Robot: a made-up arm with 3 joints.
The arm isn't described. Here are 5 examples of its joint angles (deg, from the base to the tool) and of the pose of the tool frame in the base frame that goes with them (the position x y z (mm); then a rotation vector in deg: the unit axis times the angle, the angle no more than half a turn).
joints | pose
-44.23 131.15 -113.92 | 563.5 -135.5 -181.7 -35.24 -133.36 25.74
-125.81 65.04 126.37 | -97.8 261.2 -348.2 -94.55 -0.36 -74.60
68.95 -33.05 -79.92 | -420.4 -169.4 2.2 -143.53 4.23 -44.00
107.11 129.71 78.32 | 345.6 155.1 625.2 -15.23 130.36 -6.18
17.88 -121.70 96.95 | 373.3 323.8 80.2 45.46 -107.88 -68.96
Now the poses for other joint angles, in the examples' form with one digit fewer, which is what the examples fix.
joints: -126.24 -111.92 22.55
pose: 344 -96 507 88.7 107.2 -84.2
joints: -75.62 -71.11 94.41
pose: -43 64 543 139.7 -16.4 -98.9
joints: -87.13 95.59 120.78
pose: 150 -100 -431 -106.6 -35.1 -115.9
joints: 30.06 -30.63 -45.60
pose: -382 -13 -125 -73.7 4.5 -32.6
